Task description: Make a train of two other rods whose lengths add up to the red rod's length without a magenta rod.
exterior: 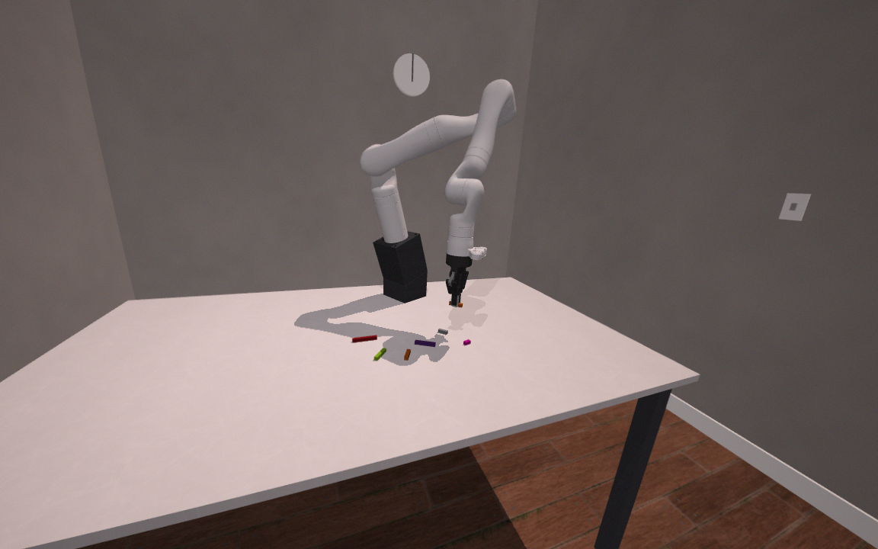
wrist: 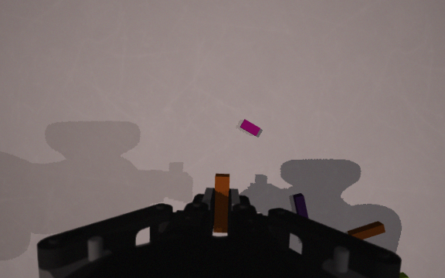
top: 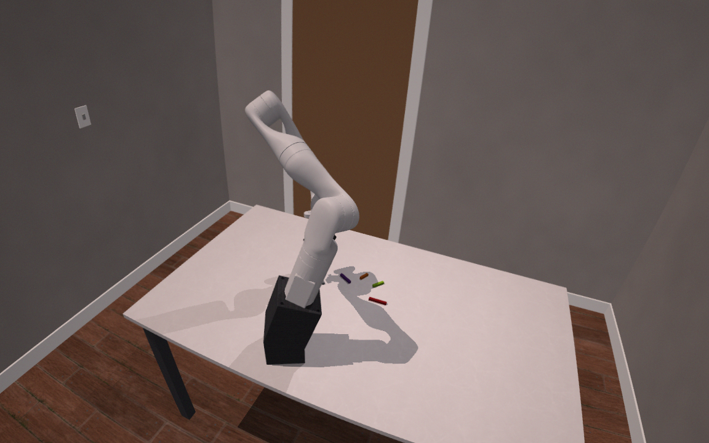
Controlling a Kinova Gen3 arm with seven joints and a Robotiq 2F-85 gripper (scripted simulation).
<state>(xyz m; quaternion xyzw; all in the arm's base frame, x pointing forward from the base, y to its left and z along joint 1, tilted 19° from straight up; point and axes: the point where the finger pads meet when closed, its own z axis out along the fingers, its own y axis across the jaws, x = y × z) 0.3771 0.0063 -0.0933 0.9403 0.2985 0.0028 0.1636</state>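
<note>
Right now the grey rod is 30 mm behind my hand, 20 mm to the right of it and 110 mm below it. Round my hand: purple rod 10 mm ahead, 110 mm to the right, 110 mm below; then magenta rod 60 mm ahead, 10 mm to the left, 110 mm below; then lime rod 10 mm ahead, 240 mm to the right, 110 mm below.
</note>
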